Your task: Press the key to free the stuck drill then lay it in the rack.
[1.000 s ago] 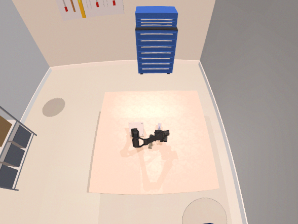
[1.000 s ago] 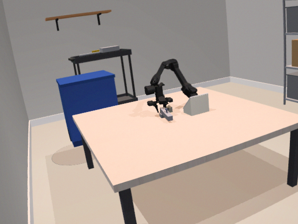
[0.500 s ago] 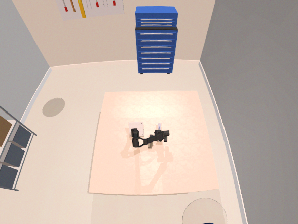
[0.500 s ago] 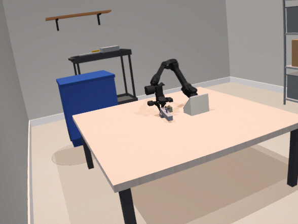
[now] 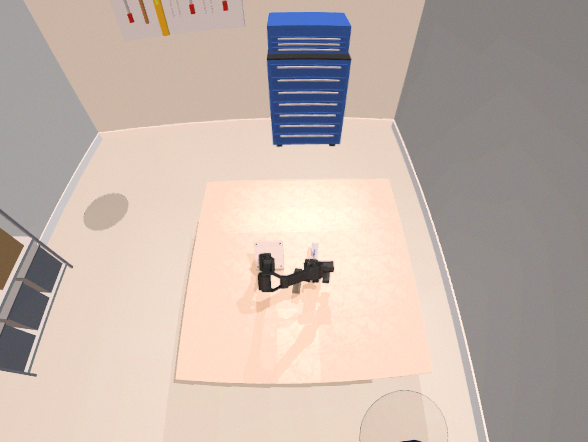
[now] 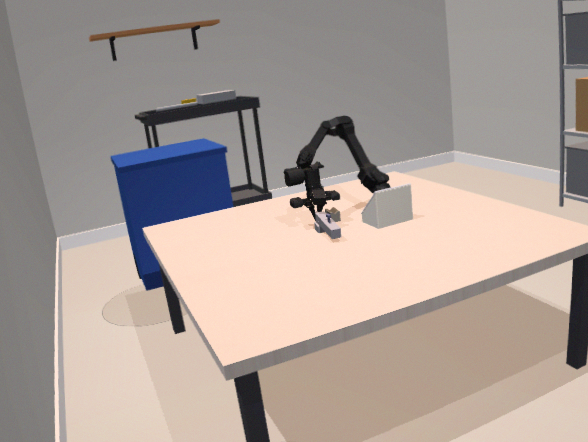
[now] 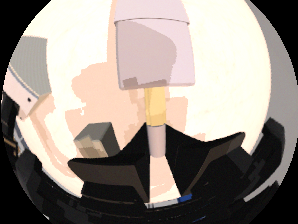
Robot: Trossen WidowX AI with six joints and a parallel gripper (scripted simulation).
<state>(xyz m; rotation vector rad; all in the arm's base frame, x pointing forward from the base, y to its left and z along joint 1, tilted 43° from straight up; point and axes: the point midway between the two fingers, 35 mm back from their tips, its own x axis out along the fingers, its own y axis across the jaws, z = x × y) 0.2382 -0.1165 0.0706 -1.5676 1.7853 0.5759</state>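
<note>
Right now the yellow drill is 10 mm ahead of my gripper tip, 50 mm to the left of it and 30 mm above it. The rest, counted from my gripper tip: dark key: 30 mm ahead, 150 mm to the left, 30 mm above.
</note>
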